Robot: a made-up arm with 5 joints. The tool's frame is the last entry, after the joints.
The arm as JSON. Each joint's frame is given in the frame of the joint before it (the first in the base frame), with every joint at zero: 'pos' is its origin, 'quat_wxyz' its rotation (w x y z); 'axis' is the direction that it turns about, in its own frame. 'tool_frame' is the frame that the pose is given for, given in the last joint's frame.
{
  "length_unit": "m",
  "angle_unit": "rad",
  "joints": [
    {
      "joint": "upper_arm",
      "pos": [
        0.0,
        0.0,
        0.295
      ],
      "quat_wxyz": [
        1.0,
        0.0,
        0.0,
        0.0
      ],
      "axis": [
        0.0,
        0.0,
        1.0
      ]
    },
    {
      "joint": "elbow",
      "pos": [
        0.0,
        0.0,
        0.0
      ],
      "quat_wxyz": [
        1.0,
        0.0,
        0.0,
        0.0
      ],
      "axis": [
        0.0,
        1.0,
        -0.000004
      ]
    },
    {
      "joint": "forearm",
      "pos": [
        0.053,
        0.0,
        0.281
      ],
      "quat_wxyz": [
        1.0,
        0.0,
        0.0,
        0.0
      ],
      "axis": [
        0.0,
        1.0,
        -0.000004
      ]
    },
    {
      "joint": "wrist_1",
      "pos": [
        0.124,
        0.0,
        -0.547
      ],
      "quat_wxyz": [
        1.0,
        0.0,
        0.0,
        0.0
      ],
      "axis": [
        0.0,
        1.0,
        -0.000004
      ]
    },
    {
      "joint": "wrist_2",
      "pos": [
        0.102,
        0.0,
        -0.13
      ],
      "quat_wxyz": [
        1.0,
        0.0,
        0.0,
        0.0
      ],
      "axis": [
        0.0,
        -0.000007,
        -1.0
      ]
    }
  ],
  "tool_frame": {
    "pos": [
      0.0,
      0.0,
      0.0
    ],
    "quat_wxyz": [
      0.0,
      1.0,
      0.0,
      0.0
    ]
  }
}
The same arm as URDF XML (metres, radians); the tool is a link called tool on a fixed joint. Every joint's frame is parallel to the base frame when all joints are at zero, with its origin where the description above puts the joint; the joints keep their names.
<robot name="arm">
<joint name="upper_arm" type="continuous"><parent link="base"/><child link="link1"/><origin xyz="0 0 0.295"/><axis xyz="0 0 1"/></joint>
<joint name="elbow" type="continuous"><parent link="link1"/><child link="link2"/><origin xyz="0 0 0"/><axis xyz="0 1 0"/></joint>
<joint name="forearm" type="continuous"><parent link="link2"/><child link="link3"/><origin xyz="0.053 0 0.281"/><axis xyz="0 1 0"/></joint>
<joint name="wrist_1" type="continuous"><parent link="link3"/><child link="link4"/><origin xyz="0.124 0 -0.547"/><axis xyz="0 1 0"/></joint>
<joint name="wrist_2" type="continuous"><parent link="link4"/><child link="link5"/><origin xyz="0.102 0 -0.13"/><axis xyz="0 0 -1"/></joint>
<joint name="tool_joint" type="fixed"><parent link="link5"/><child link="tool"/><origin xyz="0 0 0" rpy="3.1416 0 0"/></joint>
<link name="base"/>
<link name="link1"/>
<link name="link2"/>
<link name="link3"/>
<link name="link4"/>
<link name="link5"/>
<link name="tool"/>
</robot>

